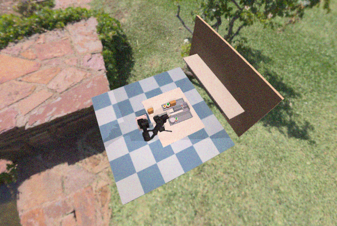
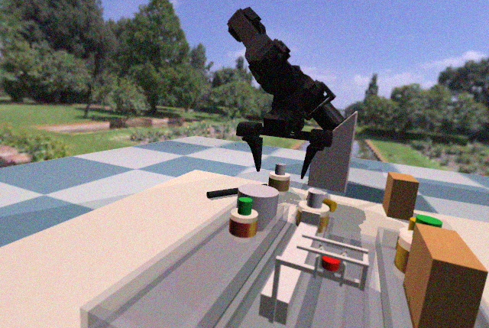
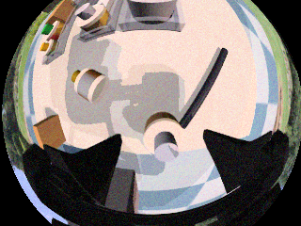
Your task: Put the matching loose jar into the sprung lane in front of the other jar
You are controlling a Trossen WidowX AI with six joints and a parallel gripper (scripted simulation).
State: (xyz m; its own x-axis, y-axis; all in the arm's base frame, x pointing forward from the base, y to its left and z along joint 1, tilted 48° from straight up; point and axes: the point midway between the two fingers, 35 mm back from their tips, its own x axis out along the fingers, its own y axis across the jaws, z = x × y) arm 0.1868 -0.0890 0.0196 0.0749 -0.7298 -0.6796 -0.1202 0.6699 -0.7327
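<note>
Right now the grey cylinder is 170 mm ahead of my gripper tip, 30 mm to the left of it and 10 mm below it. From my gripper tip the other things lie so: black rod: 60 mm to the right, 60 mm ahead, 30 mm below.
</note>
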